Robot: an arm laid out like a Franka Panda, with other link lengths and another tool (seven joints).
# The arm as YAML. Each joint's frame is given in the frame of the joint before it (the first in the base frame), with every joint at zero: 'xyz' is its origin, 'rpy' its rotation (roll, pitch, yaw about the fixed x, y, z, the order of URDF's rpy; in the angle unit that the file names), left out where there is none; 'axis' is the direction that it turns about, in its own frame. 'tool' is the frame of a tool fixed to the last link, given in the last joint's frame.
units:
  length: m
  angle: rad
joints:
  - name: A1
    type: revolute
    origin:
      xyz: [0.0, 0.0, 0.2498]
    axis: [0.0, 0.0, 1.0]
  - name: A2
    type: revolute
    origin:
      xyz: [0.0, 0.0, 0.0]
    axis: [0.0, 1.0, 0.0]
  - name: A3
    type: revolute
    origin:
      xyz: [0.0, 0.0, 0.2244]
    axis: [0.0, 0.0, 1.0]
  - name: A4
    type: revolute
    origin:
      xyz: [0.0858, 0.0, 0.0]
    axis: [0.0, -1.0, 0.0]
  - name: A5
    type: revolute
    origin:
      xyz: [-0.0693, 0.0, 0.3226]
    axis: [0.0, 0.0, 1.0]
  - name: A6
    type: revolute
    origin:
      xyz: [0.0, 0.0, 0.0]
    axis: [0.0, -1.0, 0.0]
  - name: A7
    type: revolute
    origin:
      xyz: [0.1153, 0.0, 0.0]
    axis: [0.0, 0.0, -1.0]
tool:
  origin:
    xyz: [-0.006, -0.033, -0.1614]
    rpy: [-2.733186, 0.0, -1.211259]
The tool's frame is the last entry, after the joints.
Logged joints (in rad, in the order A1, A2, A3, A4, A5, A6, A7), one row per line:
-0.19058, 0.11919, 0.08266, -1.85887, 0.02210, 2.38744, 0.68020
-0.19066, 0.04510, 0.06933, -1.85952, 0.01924, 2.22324, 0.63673
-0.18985, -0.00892, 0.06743, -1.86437, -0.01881, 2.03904, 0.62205
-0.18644, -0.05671, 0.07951, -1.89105, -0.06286, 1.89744, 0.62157
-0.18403, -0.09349, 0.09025, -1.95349, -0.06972, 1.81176, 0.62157
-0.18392, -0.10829, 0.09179, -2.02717, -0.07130, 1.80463, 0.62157
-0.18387, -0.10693, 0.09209, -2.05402, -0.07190, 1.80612, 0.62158
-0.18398, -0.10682, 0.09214, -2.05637, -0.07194, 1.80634, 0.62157
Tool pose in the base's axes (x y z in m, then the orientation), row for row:
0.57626, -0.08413, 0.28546, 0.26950, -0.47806, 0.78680, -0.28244
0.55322, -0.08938, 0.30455, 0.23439, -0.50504, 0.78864, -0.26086
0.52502, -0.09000, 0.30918, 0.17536, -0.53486, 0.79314, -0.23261
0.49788, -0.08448, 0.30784, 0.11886, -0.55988, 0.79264, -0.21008
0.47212, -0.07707, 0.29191, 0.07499, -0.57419, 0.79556, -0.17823
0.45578, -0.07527, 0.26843, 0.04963, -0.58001, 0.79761, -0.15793
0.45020, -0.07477, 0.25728, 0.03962, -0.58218, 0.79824, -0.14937
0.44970, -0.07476, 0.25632, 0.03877, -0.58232, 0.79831, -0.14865
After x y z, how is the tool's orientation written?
As a quaternion, w x y z.
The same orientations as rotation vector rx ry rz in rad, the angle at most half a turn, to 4 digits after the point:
-1.2887, 2.1209, -0.7613
-1.3863, 2.1647, -0.7160
-1.5152, 2.2469, -0.6590
-1.6371, 2.3177, -0.6143
-1.7225, 2.3866, -0.5347
-1.7667, 2.4296, -0.4811
-1.7842, 2.4464, -0.4578
-1.7856, 2.4479, -0.4558

